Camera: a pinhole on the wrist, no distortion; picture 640 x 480 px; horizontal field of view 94.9 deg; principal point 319.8 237.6 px. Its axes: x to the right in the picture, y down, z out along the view. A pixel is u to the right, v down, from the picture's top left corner.
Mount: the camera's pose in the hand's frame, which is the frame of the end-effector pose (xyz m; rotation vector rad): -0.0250 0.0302 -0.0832 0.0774 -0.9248 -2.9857
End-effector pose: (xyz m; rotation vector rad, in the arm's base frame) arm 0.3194 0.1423 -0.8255 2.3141 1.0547 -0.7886
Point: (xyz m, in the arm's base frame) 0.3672 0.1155 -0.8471
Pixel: 139.2 369.6
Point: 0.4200 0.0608 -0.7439
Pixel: 355.0 41.9
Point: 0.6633 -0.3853 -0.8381
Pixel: 331.4 96.8
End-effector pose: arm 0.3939 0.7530 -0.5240 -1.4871 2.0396 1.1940
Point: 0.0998 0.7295 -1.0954
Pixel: outside the picture
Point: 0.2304 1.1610 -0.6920
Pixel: 330.5 376.7
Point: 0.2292 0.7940 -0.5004
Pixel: 227.2 183.3
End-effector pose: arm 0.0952 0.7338 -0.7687 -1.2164 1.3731 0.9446
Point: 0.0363 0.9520 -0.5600
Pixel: 568.5 354.6
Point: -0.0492 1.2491 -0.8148
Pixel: 317.3 311.8
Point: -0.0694 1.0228 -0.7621
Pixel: 334.4 265.8
